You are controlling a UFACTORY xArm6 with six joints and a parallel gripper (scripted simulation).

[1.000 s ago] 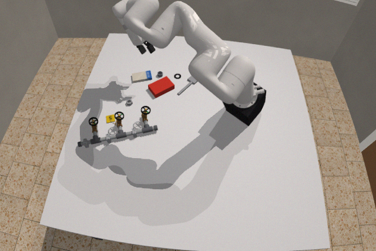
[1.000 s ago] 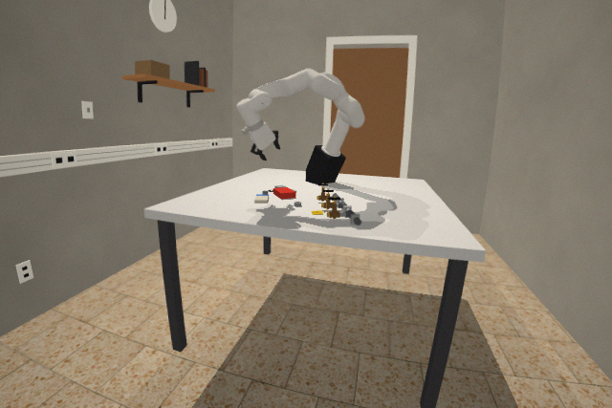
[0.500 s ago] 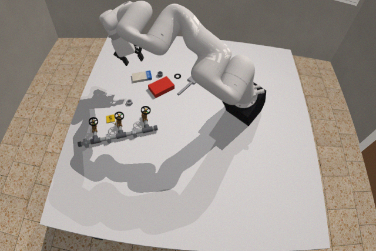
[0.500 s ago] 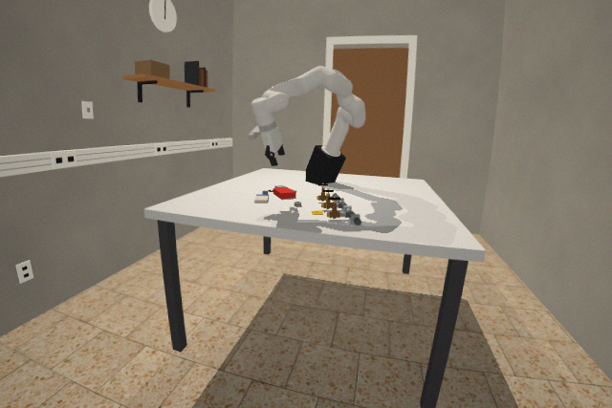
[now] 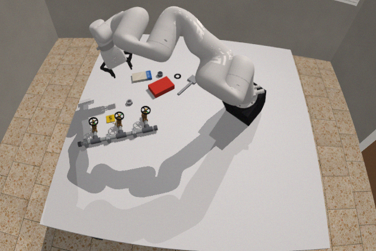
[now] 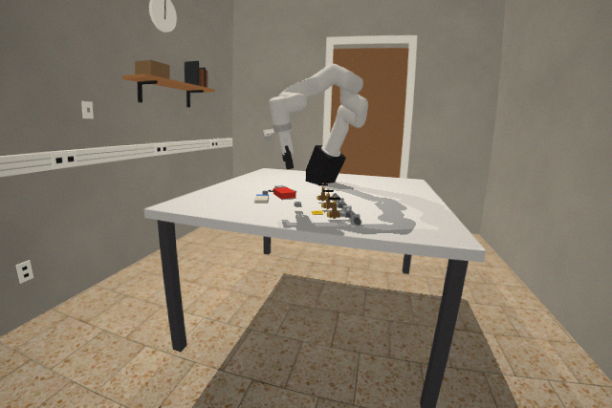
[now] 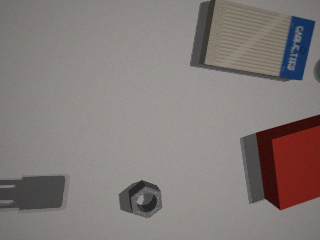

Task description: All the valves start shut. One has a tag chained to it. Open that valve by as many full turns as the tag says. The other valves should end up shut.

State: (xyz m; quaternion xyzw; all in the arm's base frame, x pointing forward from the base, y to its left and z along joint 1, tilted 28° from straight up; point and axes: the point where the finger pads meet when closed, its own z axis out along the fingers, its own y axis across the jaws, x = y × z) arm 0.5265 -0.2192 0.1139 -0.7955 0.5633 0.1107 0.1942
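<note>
Now: the yellow tag 200 mm below my hand, 150 mm to the left of it and 80 mm ahead of it. From my hand the other things lie so: red box (180 mm below, 180 mm behind, 50 mm to the right); grey nut (190 mm below, 50 mm to the left, 20 mm behind); blue block (190 mm below, 140 mm to the right, 70 mm behind).
</note>
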